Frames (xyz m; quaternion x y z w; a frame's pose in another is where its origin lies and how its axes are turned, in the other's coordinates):
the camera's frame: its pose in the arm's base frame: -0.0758 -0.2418 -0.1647 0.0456 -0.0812 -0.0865 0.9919
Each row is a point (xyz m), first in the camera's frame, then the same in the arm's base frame.
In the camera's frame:
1: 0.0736 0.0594 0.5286
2: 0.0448 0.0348 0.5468
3: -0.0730 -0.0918 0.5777
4: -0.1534 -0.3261 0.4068
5: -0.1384 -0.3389 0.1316
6: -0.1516 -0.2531 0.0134
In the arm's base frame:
1: -0.0838 -0.2371 0.3722
2: -0.1189 -0.2575 0.3831
3: -0.2594 -0.3629 0.3822
4: -0.3472 -0.5653 0.1775
5: -0.2882 -0.5595 -0.0920
6: -0.2670 -0.4639 -0.2012

